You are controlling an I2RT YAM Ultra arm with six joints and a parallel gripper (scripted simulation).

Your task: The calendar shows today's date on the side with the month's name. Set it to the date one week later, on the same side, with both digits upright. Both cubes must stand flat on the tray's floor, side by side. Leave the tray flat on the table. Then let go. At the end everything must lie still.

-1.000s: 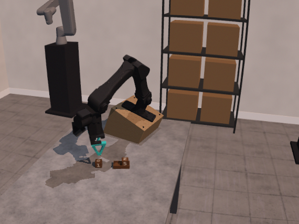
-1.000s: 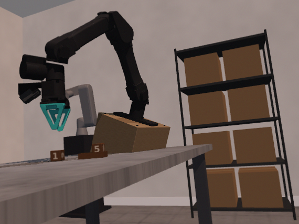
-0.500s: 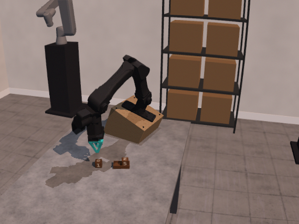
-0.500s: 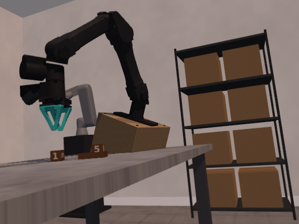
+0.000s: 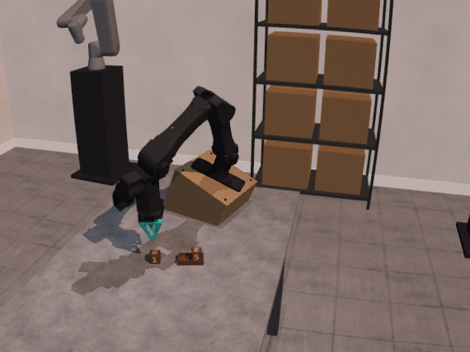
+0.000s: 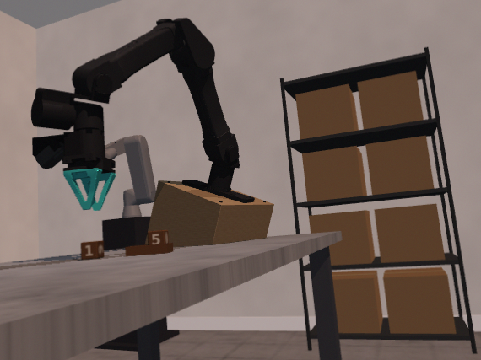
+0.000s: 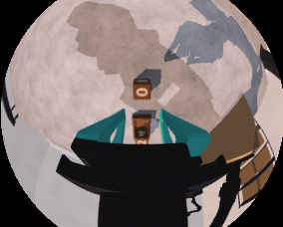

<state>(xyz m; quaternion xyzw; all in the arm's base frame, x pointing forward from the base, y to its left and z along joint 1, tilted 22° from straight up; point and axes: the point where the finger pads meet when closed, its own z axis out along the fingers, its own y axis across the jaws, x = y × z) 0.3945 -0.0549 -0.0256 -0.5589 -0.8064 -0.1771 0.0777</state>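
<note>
Now: hand 80 mm above the brown cube. Also, from my hand: brown calendar tray 40 mm behind, 100 mm to the left, 90 mm below.
</note>
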